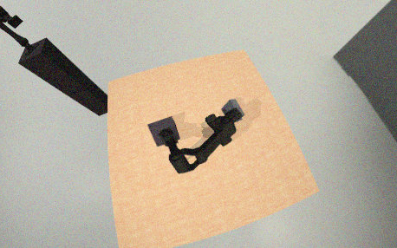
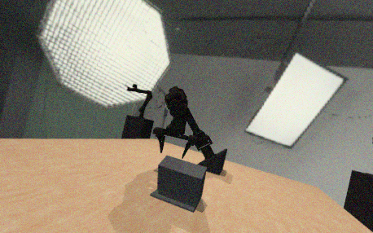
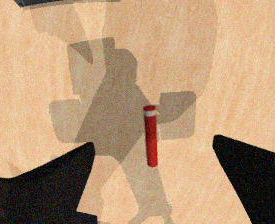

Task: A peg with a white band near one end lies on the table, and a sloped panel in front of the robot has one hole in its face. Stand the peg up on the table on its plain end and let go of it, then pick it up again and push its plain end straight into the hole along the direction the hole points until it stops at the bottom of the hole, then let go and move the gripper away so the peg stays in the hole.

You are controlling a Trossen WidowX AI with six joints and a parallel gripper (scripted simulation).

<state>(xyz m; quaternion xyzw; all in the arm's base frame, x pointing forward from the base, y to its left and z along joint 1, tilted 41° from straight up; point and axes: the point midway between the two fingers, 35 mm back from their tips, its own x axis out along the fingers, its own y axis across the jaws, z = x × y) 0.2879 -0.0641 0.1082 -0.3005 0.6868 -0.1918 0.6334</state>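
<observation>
Right now the red peg is 10 mm behind my gripper tip and 70 mm below it. From my gripper tip the other things lie so: sloped panel 170 mm ahead, 110 mm to the left, 30 mm below.
</observation>
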